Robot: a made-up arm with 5 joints.
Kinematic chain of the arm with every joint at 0, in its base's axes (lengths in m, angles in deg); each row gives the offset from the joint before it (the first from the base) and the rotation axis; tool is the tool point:
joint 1: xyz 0 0 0.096 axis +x
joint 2: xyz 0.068 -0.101 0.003 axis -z
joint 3: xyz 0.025 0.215 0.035 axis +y
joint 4: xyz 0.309 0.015 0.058 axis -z
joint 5: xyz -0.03 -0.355 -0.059 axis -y
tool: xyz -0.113 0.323 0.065
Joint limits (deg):
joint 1: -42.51..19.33
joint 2: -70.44..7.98
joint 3: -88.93..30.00
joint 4: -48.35..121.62
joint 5: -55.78..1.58
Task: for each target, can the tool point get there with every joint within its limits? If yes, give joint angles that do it. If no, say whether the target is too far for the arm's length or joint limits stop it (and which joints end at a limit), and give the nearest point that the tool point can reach.
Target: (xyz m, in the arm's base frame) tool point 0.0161 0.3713 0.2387
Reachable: yes | joints -27.78 -21.76 -59.68 80.98 -7.89
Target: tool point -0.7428 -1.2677 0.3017
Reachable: no: too far | nearest point -0.2416 -0.2039 0.3969 | short by 1.180 m
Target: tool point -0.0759 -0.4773 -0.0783
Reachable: no: joint limits stop it (at a limit: joint 1, joint 2, joint 3) | nearest point -0.1123 -0.1874 0.2943 | short by 0.474 m
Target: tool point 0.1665 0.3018 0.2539
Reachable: yes | joints -23.55 -2.13 -45.55 58.45 -19.79
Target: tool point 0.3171 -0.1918 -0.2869
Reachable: no: joint limits stop it (at a limit: joint 1, joint 3, joint 4, joint 5) | nearest point 0.4589 0.1186 -0.1323 | short by 0.375 m
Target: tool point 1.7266 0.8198 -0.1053
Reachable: no: too far | nearest point 0.4931 0.2411 0.0437 | short by 1.371 m
